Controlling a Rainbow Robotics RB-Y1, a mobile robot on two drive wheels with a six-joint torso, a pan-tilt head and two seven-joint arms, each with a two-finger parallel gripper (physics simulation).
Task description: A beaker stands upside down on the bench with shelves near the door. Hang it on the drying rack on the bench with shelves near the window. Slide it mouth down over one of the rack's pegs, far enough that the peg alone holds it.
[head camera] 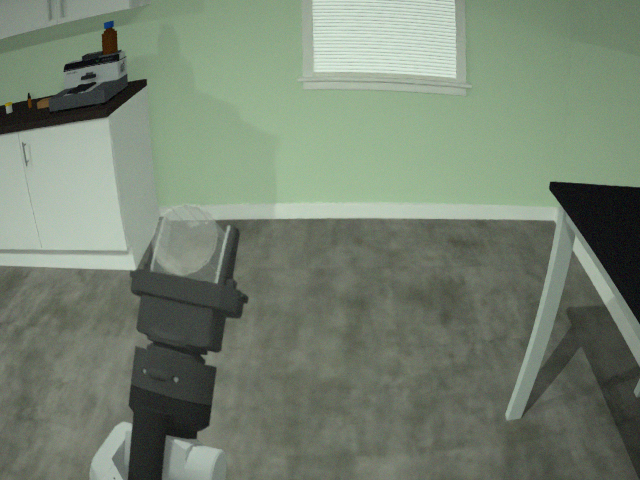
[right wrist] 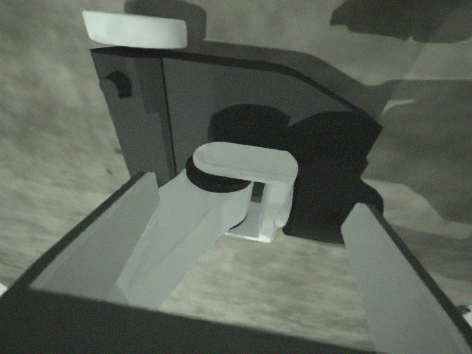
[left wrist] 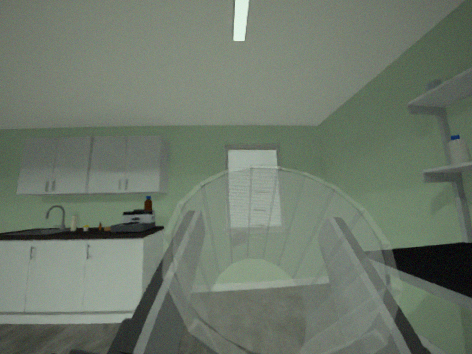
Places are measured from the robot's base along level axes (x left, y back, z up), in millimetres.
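Pixels of known places: left gripper, fingertip midpoint: [head camera: 198,223] [left wrist: 261,224]; right gripper, fingertip midpoint: [right wrist: 250,200].
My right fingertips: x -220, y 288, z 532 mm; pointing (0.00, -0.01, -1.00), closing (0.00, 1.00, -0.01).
Note:
Behind a point stands the place of what it marks.
The clear beaker [head camera: 186,240] @(z 1209, x 146, y -244 mm) [left wrist: 252,272] @(z 1199, x 158, y -235 mm) is between the fingers of my left gripper [head camera: 196,224] @(z 1204, x 144, y -289 mm) [left wrist: 265,217] @(z 1204, x 144, y -289 mm), which is shut on it. They are in the air over the floor in the head view. In the left wrist view, the beaker's wide ring is nearest the camera and a smaller round end lies farther away. My right gripper [right wrist: 250,200] @(z 532, x -220, y 288 mm) is open and empty, with parts of the robot's own body beyond it. A black-topped bench [head camera: 607,211] @(z 916, x -722, y -907 mm) [left wrist: 435,260] @(z 916, x -796, y -883 mm) stands at the right, below shelves [left wrist: 450,170] @(z 1354, x -1150, y -982 mm). The drying rack does not show.
A white cabinet [head camera: 72,191] @(z 497, x 1320, y -2025 mm) [left wrist: 115,275] @(z 497, x 1313, y -2025 mm) with a dark counter stands at the left, bearing a grey-and-white machine [head camera: 93,77] @(z 1034, x 1227, y -2271 mm) and a brown bottle [head camera: 109,41] @(z 1212, x 1141, y -2327 mm). A window [head camera: 385,38] @(z 1064, x -270, y -2631 mm) [left wrist: 254,190] is in the far wall. Floor [head camera: 372,320] @(z 1, x -146, y -1702 mm) stretches between cabinet and bench.

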